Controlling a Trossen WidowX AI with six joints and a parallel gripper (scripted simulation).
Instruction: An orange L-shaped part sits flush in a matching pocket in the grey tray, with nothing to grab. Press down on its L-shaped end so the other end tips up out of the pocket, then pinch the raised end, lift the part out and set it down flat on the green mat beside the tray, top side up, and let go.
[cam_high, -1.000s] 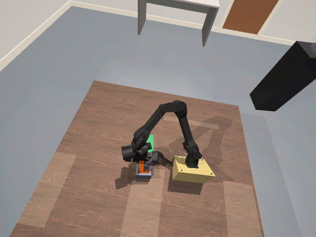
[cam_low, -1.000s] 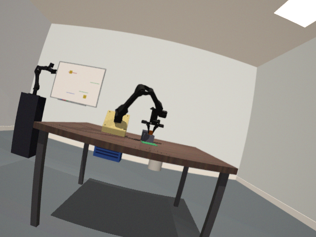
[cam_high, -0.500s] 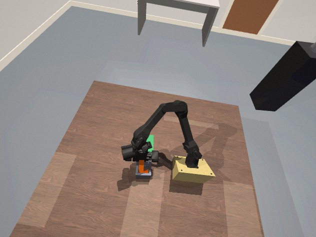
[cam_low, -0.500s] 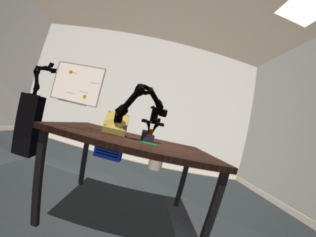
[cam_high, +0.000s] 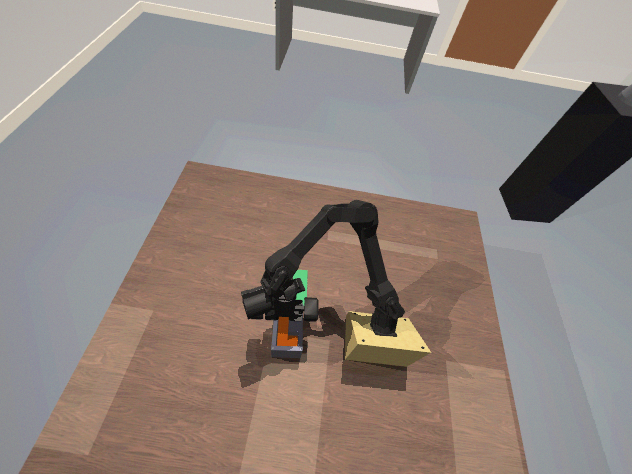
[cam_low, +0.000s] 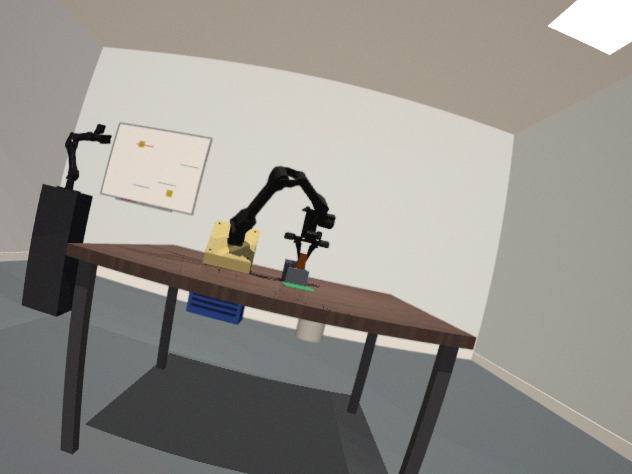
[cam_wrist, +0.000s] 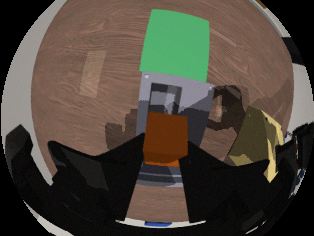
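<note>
The green mat is 140 mm to the right of my gripper tip, 120 mm below it and 10 mm behind it. The rest, counted from my gripper tip: orange L-shaped part 30 mm to the left, 30 mm below, 20 mm behind.
</note>
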